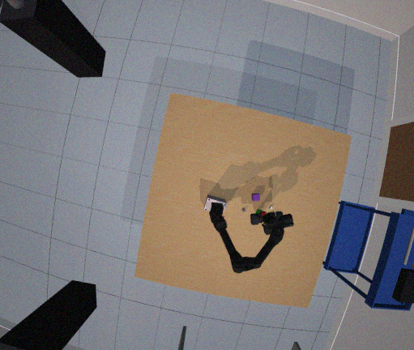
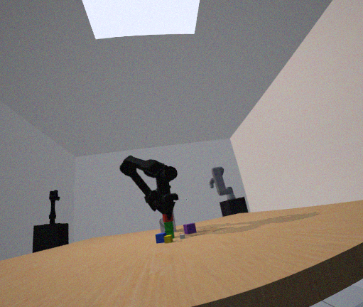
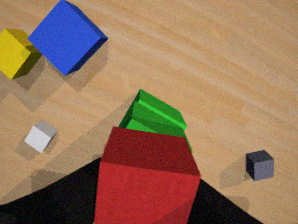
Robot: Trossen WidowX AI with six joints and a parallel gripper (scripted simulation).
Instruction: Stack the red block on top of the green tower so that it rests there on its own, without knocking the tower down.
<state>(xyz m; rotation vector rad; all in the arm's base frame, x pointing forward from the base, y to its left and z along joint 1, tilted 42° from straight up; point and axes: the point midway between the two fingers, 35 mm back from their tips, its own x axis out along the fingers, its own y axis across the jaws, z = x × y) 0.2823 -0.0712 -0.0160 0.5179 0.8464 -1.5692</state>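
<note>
Now: gripper tip 10 mm below the red block. Round my gripper tip: blue block: 60 mm ahead, 50 mm to the right, 60 mm below; then purple block: 40 mm behind, 100 mm to the left, 60 mm below; then small white cube: 70 mm ahead, 30 mm to the left, 70 mm below.
</note>
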